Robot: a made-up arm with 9 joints. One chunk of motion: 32 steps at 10 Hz.
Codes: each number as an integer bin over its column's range. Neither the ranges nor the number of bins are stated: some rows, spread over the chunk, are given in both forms.
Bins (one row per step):
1: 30 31 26 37 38 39
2: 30 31 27 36 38 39
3: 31 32 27 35 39 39
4: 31 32 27 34 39 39
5: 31 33 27 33 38 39
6: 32 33 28 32 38 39
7: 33 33 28 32 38 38
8: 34 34 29 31 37 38
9: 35 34 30 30 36 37
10: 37 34 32 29 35 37
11: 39 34 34 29 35 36
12: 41 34 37 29 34 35
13: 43 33 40 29 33 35
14: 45 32 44 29 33 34
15: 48 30 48 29 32 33
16: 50 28 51 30 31 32
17: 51 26 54 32 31 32
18: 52 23 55 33 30 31
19: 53 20 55 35 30 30
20: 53 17 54 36 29 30
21: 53 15 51 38 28 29
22: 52 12 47 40 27 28
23: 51 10 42 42 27 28
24: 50 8 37 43 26 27
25: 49 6 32 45 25 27
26: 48 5 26 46 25 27
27: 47 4 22 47 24 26
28: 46 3 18 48 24 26
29: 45 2 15 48 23 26
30: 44 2 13 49 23 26
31: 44 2 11 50 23 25
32: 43 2 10 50 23 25
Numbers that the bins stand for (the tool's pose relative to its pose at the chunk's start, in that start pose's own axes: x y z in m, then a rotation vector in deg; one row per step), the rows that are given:
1: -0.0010 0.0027 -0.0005 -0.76 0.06 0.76
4: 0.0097 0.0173 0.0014 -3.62 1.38 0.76
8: 0.0416 0.0465 0.0052 -6.48 -1.25 -4.21
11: 0.0948 0.0465 0.0148 -8.38 -3.89 -14.14
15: 0.1905 -0.0119 0.0414 -8.38 -7.84 -29.05
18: 0.2330 -0.1141 0.0548 -4.57 -10.48 -38.98
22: 0.2330 -0.2748 0.0395 2.10 -14.43 -53.89
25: 0.2011 -0.3624 0.0110 6.86 -17.06 -58.86
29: 0.1586 -0.4208 -0.0214 9.71 -19.70 -63.83
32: 0.1373 -0.4208 -0.0310 11.62 -19.70 -68.79
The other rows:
2: -0.0010 0.0027 0.0014 -1.71 0.06 0.76
3: 0.0097 0.0173 0.0014 -2.67 1.38 0.76
5: 0.0097 0.0319 0.0014 -4.57 0.06 0.76
6: 0.0203 0.0319 0.0033 -5.52 0.06 0.76
7: 0.0310 0.0319 0.0033 -5.52 0.06 -4.21
9: 0.0522 0.0465 0.0071 -7.43 -2.57 -9.17
10: 0.0735 0.0465 0.0110 -8.38 -3.89 -9.17
12: 0.1160 0.0465 0.0205 -8.38 -5.21 -19.11
13: 0.1373 0.0319 0.0262 -8.38 -6.52 -19.11
14: 0.1586 0.0173 0.0338 -8.38 -6.52 -24.08
16: 0.2117 -0.0411 0.0471 -7.43 -9.16 -34.02
17: 0.2224 -0.0703 0.0529 -5.52 -9.16 -34.02
19: 0.2437 -0.1579 0.0548 -2.67 -10.48 -43.95
20: 0.2437 -0.2017 0.0529 -1.71 -11.79 -43.95
21: 0.2437 -0.2310 0.0471 0.19 -13.11 -48.92
23: 0.2224 -0.3040 0.0300 4.00 -14.43 -53.89
24: 0.2117 -0.3332 0.0205 4.95 -15.75 -58.86
26: 0.1905 -0.3770 -0.0005 7.81 -17.06 -58.86
27: 0.1798 -0.3916 -0.0081 8.76 -18.38 -63.83
28: 0.1692 -0.4062 -0.0157 9.71 -18.38 -63.83
30: 0.1479 -0.4208 -0.0252 10.67 -19.70 -63.83
31: 0.1479 -0.4208 -0.0290 11.62 -19.70 -68.79

